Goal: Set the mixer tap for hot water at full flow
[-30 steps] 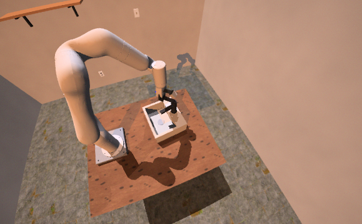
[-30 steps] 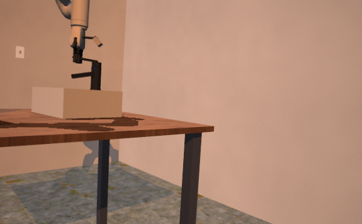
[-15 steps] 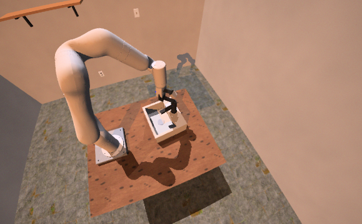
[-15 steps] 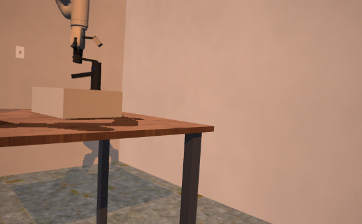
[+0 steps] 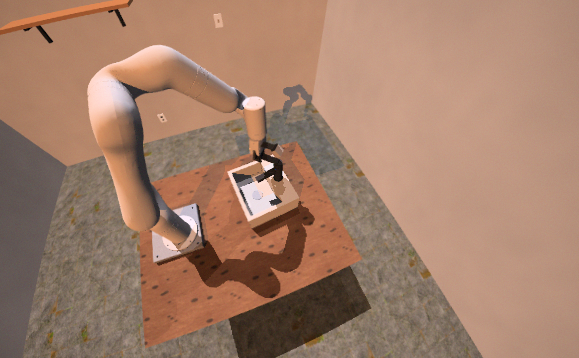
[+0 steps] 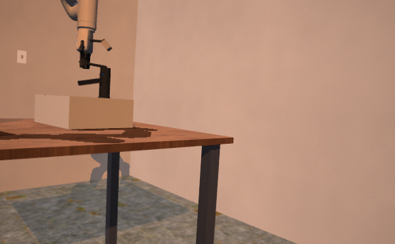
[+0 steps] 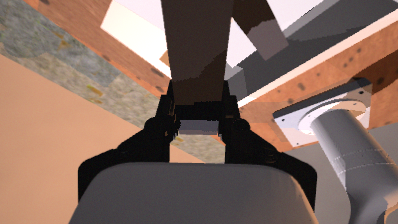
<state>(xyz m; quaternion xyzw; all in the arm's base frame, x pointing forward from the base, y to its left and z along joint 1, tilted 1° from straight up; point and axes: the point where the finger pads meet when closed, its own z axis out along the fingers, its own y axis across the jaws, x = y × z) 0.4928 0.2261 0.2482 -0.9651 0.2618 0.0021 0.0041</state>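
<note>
The lever is 3 cm ahead of my hand and 2 cm to the right of it. Also, from my hand: sink basin: 3 cm behind, 8 cm to the right, 24 cm below.
</note>
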